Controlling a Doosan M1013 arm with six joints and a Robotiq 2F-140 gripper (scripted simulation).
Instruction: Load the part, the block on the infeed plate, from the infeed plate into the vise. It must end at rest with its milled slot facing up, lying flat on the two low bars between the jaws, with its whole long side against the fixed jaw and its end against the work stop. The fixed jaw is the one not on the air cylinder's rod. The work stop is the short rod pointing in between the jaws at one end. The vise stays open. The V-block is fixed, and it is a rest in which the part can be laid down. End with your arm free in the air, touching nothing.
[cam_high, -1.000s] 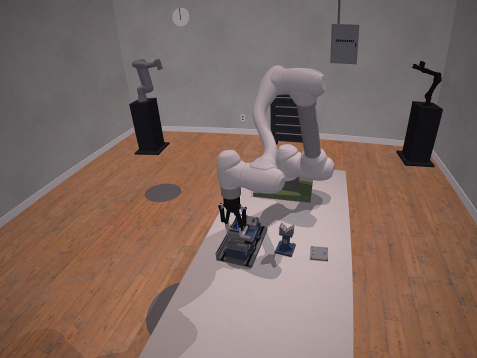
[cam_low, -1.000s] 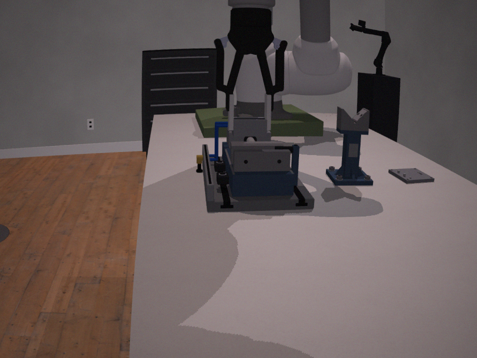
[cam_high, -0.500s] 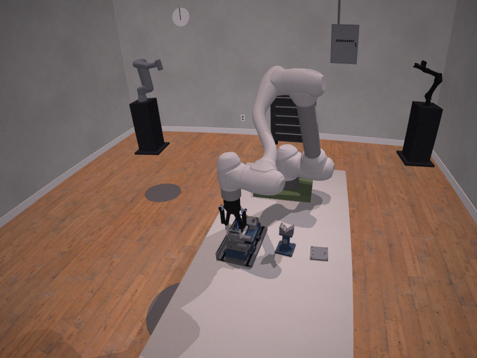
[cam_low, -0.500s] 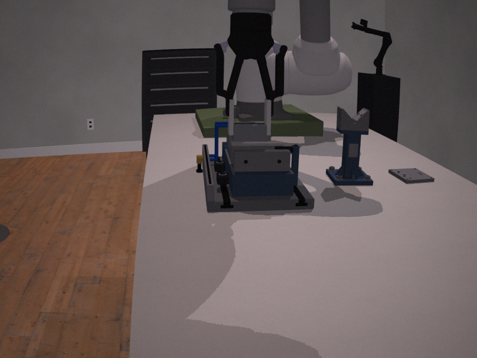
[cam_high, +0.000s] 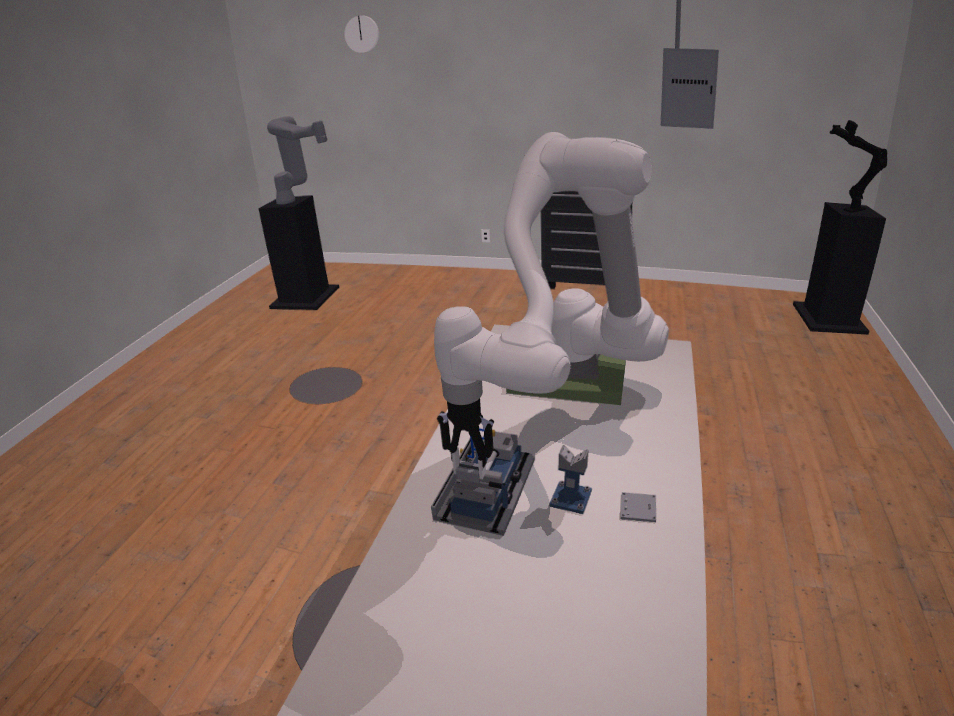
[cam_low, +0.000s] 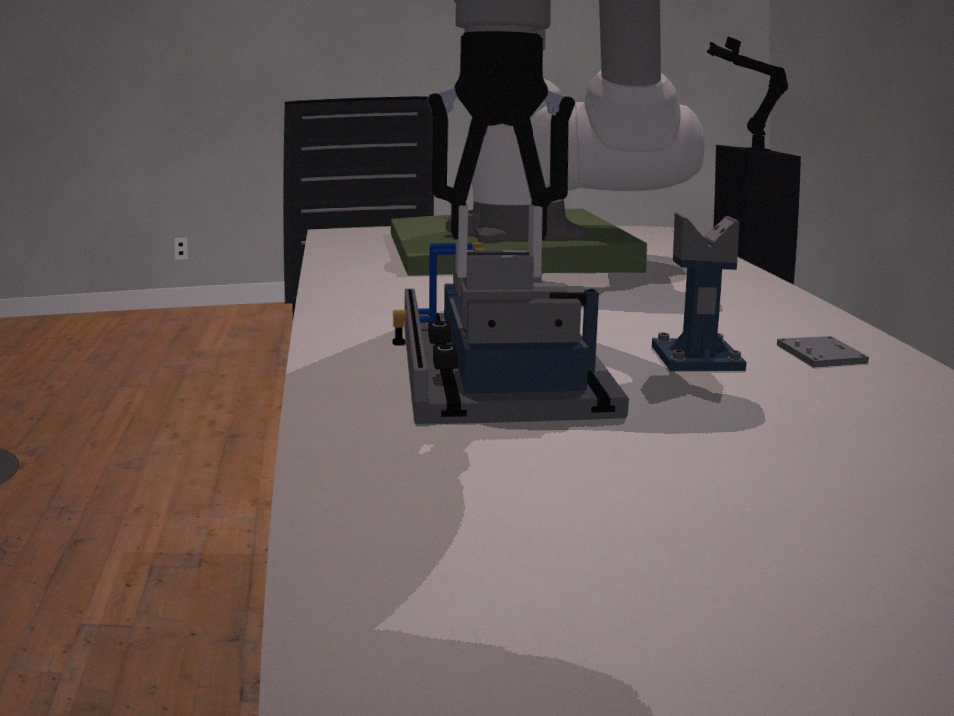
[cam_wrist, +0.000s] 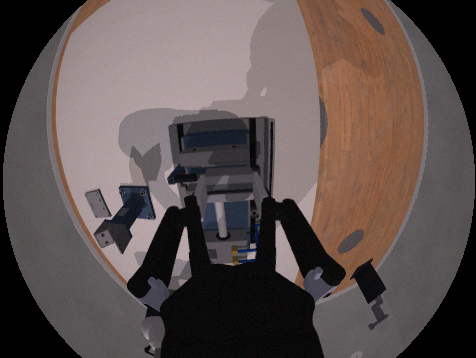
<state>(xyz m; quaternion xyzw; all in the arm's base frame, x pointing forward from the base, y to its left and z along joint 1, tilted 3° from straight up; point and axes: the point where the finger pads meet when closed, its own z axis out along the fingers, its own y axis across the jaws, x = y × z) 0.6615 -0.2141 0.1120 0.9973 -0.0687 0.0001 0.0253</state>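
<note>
My hand is 20 mm above the grey part. From my hand the other things lie so: vise (100 mm below, 70 mm behind, 30 mm to the left).
</note>
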